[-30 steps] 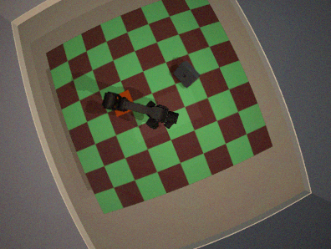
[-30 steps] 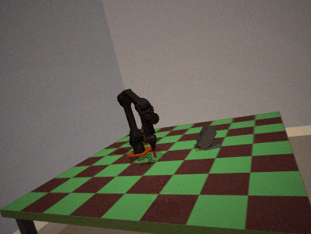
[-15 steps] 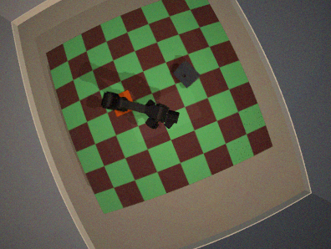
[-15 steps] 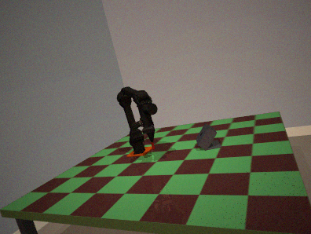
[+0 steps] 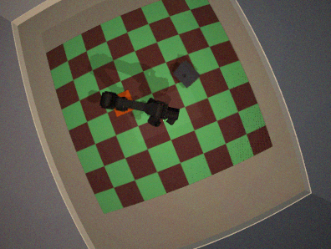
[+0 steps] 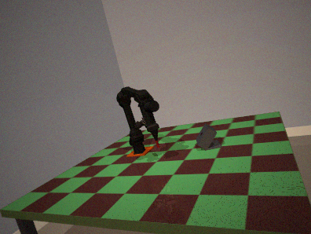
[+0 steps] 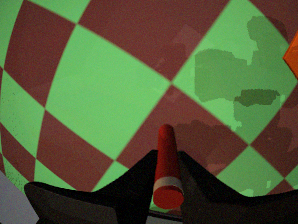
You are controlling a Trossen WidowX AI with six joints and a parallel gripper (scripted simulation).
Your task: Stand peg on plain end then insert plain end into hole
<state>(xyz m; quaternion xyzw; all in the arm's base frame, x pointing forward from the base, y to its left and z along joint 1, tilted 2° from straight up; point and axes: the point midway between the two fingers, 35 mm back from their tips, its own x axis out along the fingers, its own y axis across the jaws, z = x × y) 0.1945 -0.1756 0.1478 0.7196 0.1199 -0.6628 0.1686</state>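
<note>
The grey sloped panel is 25 cm ahead of my gripper tip, 13 cm to the left of it and 6 cm below it. Also, from my gripper tip: red peg 2 cm above.
</note>
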